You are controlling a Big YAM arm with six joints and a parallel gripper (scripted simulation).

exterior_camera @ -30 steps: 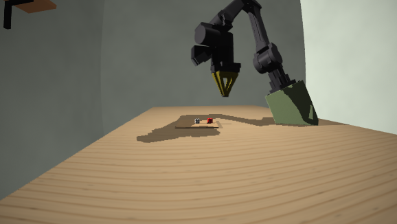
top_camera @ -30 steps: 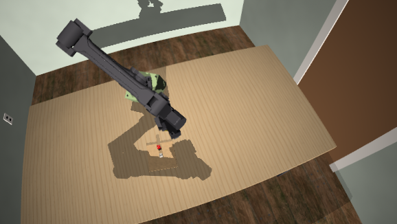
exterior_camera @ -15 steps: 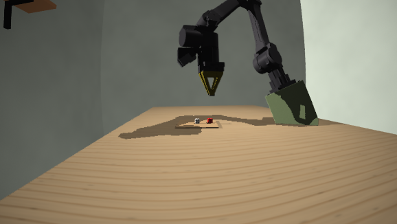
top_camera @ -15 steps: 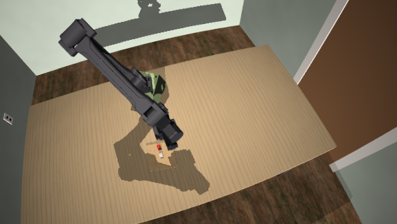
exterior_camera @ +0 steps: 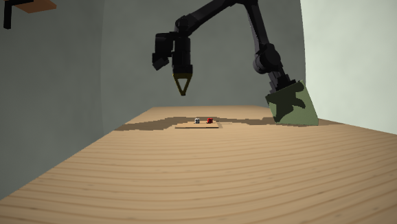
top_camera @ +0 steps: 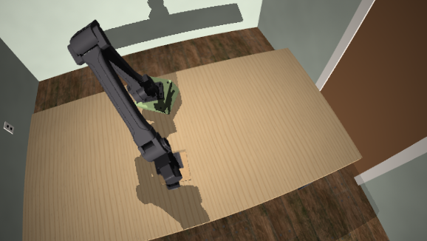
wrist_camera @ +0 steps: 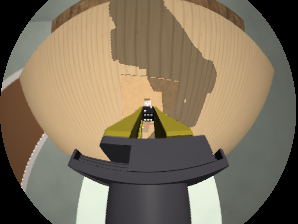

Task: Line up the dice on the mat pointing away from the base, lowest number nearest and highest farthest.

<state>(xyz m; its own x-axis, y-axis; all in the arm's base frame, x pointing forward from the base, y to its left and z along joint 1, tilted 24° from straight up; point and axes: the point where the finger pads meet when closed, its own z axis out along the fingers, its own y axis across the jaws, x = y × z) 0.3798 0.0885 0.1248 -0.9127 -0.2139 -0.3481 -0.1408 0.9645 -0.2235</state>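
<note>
Right now the white die is 50 mm behind my hand, 10 mm to the right of it and 100 mm below it. From my hand the other things lie so: tan mat: 50 mm behind, 10 mm to the right, 110 mm below; black die: right at my hand; red die: 100 mm behind, 10 mm to the right, 100 mm below.
</note>
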